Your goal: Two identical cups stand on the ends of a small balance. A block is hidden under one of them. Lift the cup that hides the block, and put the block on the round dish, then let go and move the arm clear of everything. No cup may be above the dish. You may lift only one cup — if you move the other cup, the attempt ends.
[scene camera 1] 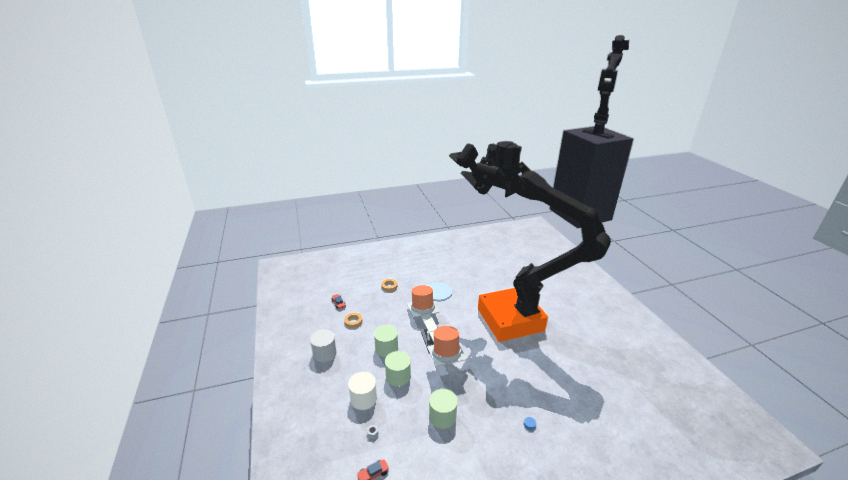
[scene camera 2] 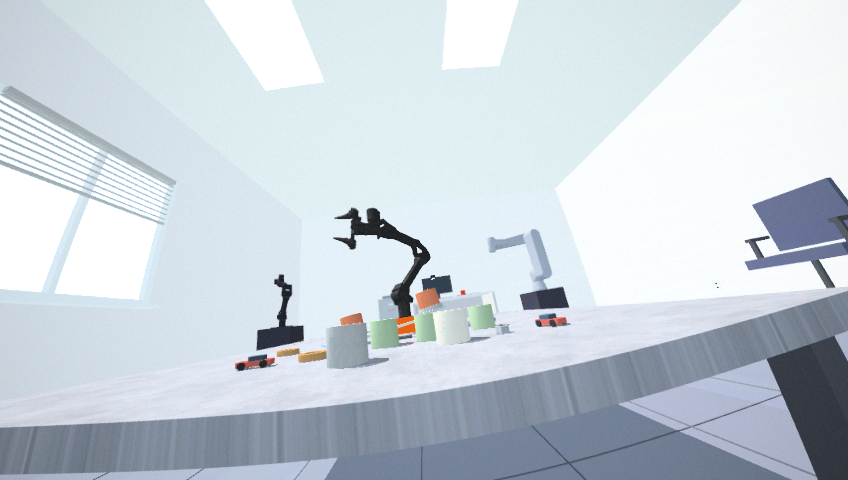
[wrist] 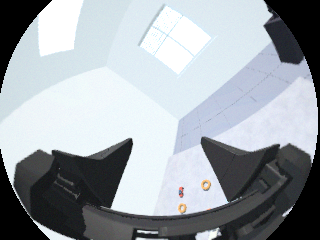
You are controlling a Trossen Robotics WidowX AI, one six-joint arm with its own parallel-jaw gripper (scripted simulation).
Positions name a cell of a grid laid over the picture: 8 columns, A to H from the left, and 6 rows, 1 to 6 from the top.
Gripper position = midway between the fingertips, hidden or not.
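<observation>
Scene camera 1 shows the gripper (scene camera 1: E3), open and holding nothing, together with a small balance (scene camera 1: E4) and an orange cup (scene camera 1: E5). The wrist view likewise shows the gripper (wrist: E4).
</observation>
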